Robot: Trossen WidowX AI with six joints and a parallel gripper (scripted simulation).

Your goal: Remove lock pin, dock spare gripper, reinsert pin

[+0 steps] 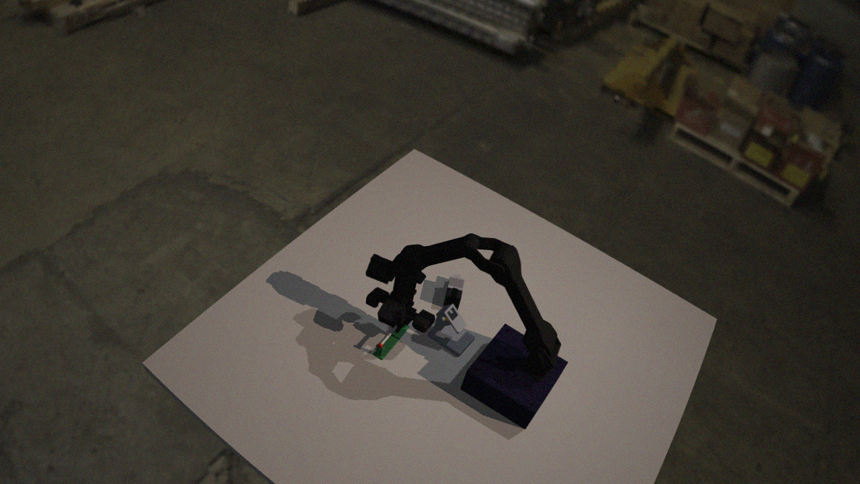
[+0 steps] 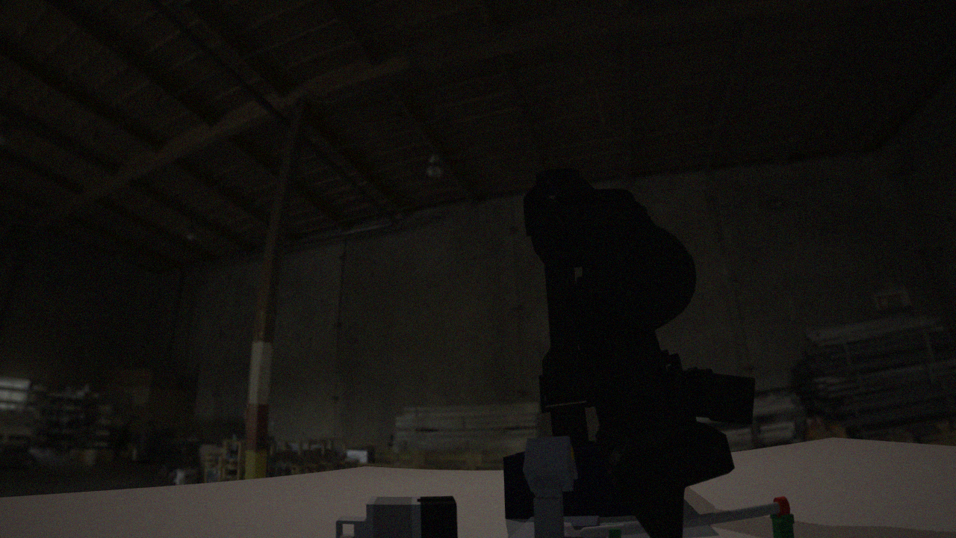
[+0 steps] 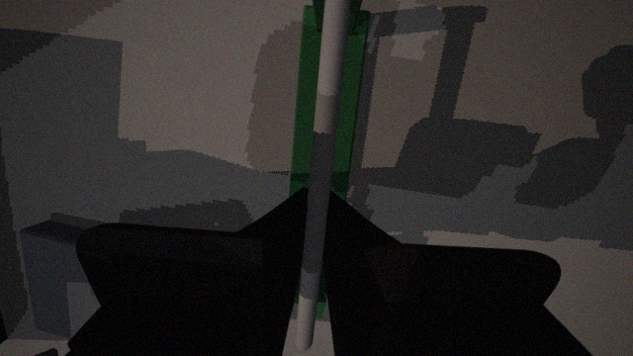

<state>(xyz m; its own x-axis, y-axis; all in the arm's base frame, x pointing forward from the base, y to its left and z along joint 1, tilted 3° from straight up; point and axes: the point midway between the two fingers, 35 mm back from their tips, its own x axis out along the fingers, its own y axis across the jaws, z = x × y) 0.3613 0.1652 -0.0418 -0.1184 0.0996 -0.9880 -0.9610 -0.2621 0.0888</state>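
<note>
Right now the green stand is 20 mm to the left of my gripper tip. Round my gripper tip: grey mount 90 mm behind, 120 mm to the right, 30 mm above; spare gripper 240 mm to the right, 10 mm above.
</note>
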